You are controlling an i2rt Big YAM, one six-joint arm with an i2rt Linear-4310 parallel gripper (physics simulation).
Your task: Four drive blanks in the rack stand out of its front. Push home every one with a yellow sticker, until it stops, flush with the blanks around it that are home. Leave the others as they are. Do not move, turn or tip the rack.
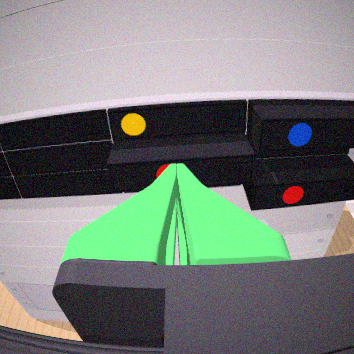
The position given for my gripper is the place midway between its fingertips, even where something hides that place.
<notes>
In view: my gripper (pixel 176 175) and a rack (pixel 69 69).
</notes>
